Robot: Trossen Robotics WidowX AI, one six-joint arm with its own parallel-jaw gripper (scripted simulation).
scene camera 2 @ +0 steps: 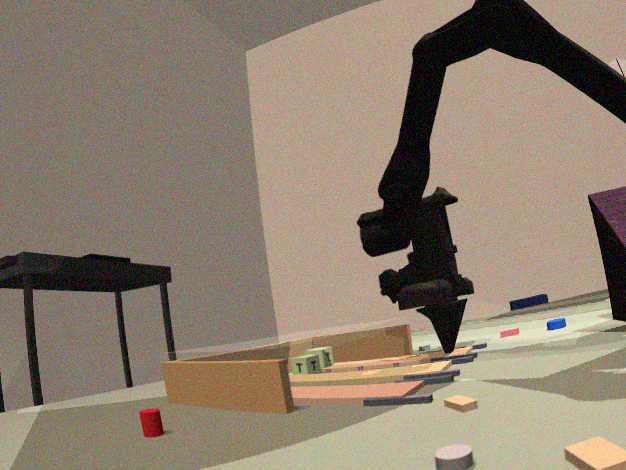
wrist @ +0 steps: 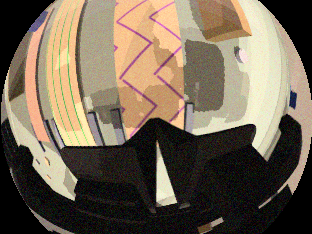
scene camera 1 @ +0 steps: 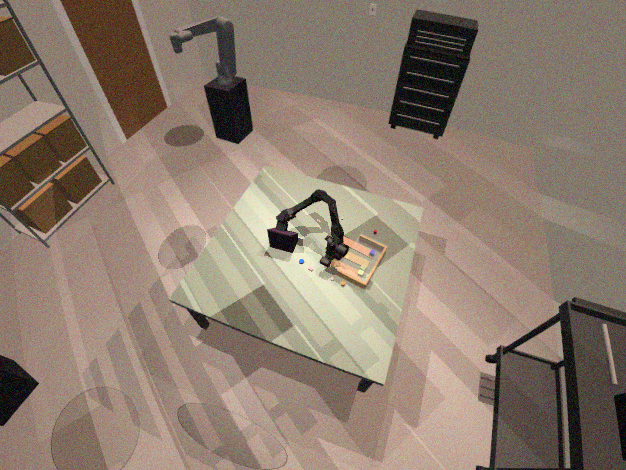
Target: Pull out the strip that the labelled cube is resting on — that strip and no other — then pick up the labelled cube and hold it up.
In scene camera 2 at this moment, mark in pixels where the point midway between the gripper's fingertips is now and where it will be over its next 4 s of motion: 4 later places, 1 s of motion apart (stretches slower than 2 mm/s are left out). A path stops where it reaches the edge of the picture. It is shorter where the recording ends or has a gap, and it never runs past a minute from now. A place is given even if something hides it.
The gripper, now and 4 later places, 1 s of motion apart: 449, 352; 477, 348; 508, 343; 539, 337; 570, 331
